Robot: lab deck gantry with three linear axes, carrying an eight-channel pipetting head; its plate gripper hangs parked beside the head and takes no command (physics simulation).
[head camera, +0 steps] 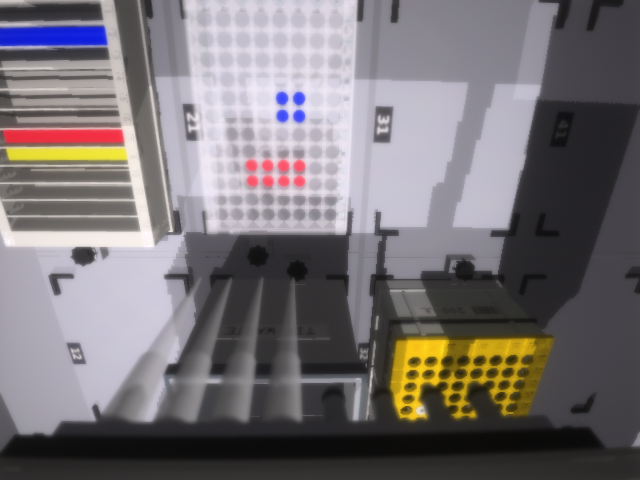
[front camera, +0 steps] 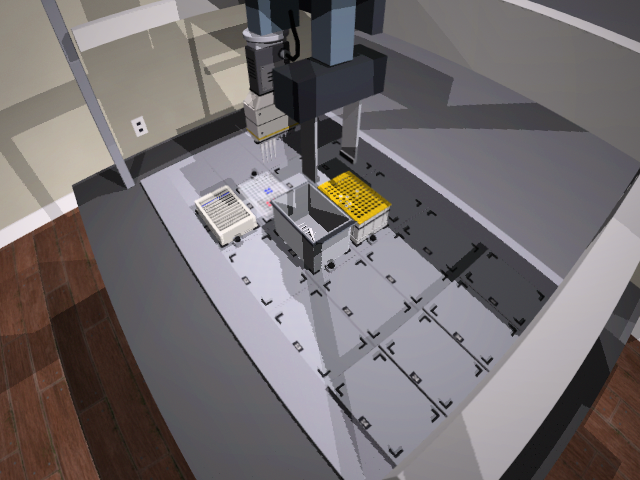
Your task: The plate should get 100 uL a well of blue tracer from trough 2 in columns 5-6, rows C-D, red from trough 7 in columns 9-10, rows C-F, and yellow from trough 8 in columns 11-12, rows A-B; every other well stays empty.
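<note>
The clear plate [front camera: 252,181] [head camera: 276,228] shows blue in columns 5-6, rows C-D, and red in columns 9-10, rows C-F. Its other wells look colourless. The cream trough rack [front camera: 240,233] [head camera: 77,238] stands beside it, with blue [head camera: 51,36], red [head camera: 62,136] and yellow [head camera: 67,153] troughs. The pipetting head [front camera: 266,121] is raised near the plate's far side. It carries four tips on its left channels in the head view; the right four are bare. Whether the tips hold liquid cannot be told. My parked gripper [front camera: 328,167] has its fingers apart, empty, and does not show in the head view.
The grey tip waste bin [front camera: 289,222] [head camera: 297,310] stands next to the plate, with loose used tips [front camera: 307,229] inside. The yellow tip rack [front camera: 364,192] [head camera: 465,345] stands beside the bin, most of its holes dark, a few white tips in it.
</note>
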